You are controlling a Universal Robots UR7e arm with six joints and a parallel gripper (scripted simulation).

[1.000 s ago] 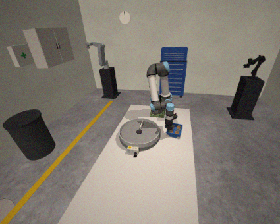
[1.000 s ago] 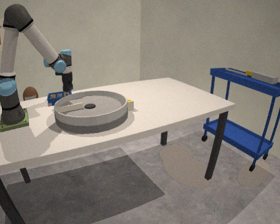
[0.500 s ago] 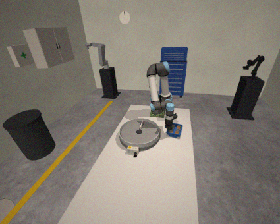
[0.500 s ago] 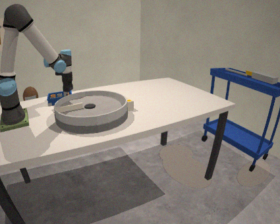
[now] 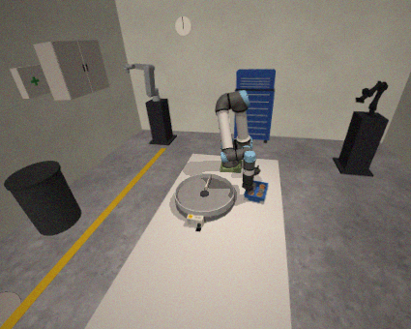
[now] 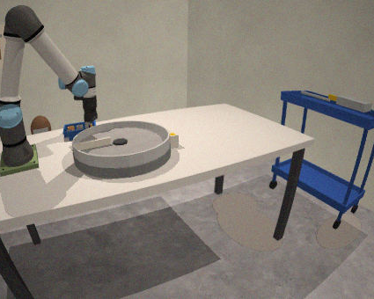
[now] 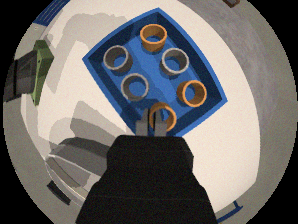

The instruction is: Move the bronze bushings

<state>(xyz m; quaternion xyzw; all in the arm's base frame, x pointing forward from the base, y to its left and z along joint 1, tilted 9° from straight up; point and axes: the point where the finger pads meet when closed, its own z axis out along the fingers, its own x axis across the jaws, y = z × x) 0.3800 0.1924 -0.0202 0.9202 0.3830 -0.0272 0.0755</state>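
Right now my hand is 40 mm past the blue crate, 50 mm to the right of it and 20 mm above it. Round my hand: grey turntable: 90 mm ahead, 310 mm to the right, 10 mm above.
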